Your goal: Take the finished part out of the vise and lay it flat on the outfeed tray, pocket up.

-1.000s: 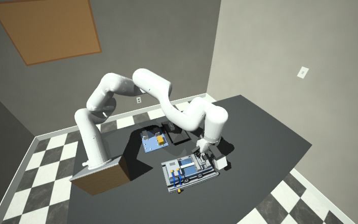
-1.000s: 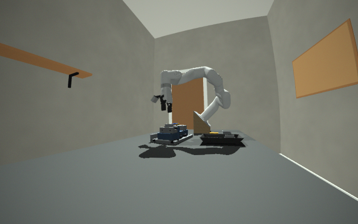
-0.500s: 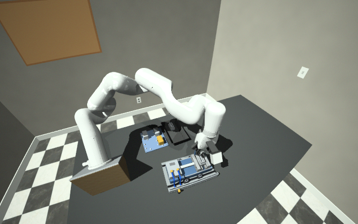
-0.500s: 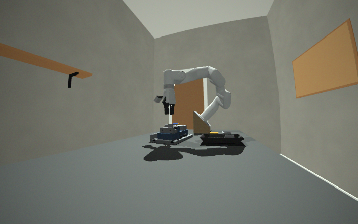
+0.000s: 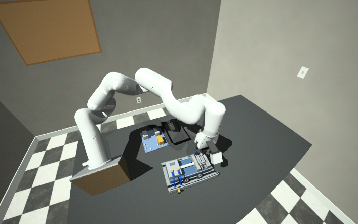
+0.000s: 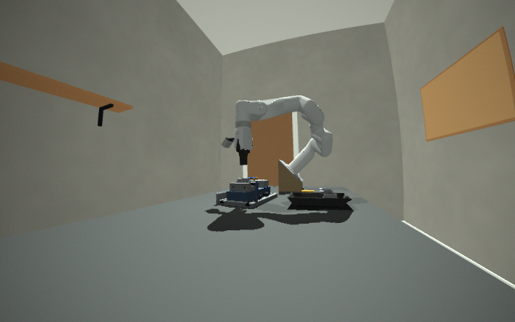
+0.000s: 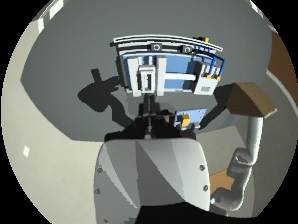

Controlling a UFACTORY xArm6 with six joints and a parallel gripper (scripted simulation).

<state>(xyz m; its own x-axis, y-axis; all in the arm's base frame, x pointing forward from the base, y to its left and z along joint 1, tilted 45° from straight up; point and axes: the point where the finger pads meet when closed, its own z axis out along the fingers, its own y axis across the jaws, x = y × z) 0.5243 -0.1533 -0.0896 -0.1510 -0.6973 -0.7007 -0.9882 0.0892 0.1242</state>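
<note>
Now: hand 7 cm past the vise, 1 cm to the right of it and 16 cm above it. Also, from my hand: blue plate: 18 cm behind, 34 cm to the left, 19 cm below; then orange block: 14 cm behind, 29 cm to the left, 17 cm below.
</note>
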